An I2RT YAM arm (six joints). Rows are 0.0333 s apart.
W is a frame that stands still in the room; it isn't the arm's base.
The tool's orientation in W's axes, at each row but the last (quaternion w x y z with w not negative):
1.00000 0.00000 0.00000 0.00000
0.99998 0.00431 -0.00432 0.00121
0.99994 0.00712 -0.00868 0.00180
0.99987 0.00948 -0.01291 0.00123
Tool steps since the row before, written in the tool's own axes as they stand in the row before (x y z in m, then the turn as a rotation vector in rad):
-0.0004 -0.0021 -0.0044 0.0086 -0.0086 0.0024
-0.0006 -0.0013 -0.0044 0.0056 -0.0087 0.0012
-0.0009 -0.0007 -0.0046 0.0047 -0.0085 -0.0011
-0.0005 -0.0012 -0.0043 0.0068 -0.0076 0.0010
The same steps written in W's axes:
-0.0004 -0.0021 -0.0044 0.0086 -0.0086 0.0024
-0.0006 -0.0013 -0.0044 0.0056 -0.0087 0.0012
-0.0008 -0.0006 -0.0046 0.0047 -0.0085 -0.0011
-0.0004 -0.0011 -0.0043 0.0068 -0.0076 0.0010

